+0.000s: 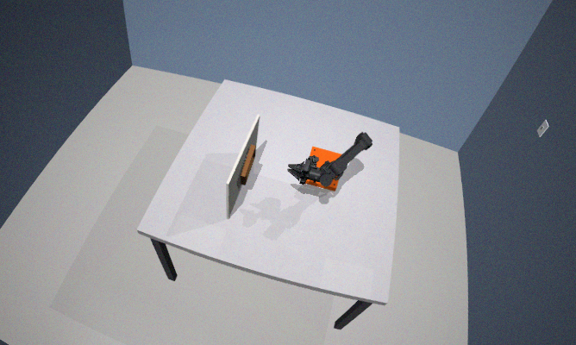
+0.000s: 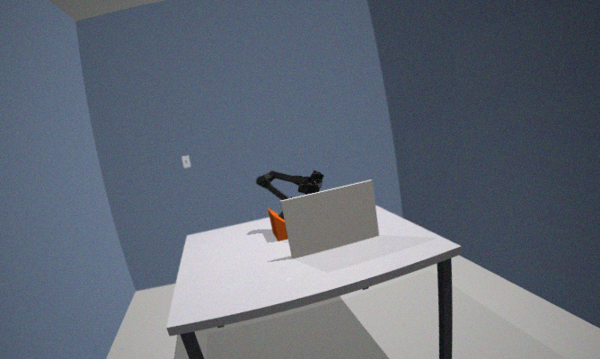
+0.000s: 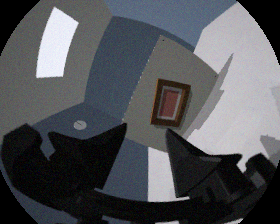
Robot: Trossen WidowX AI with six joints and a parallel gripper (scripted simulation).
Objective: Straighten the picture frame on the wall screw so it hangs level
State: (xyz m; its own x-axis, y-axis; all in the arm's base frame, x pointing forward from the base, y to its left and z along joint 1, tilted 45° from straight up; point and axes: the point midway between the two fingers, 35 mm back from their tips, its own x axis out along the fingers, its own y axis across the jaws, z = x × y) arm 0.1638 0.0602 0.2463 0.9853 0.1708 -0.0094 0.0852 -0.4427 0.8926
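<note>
My gripper tip is now 21 cm short of the brown wooden picture frame and 9 cm above it. The rest, counted from my gripper tip: white wall panel 22 cm ahead, 10 cm below, 1 cm to the left.
</note>
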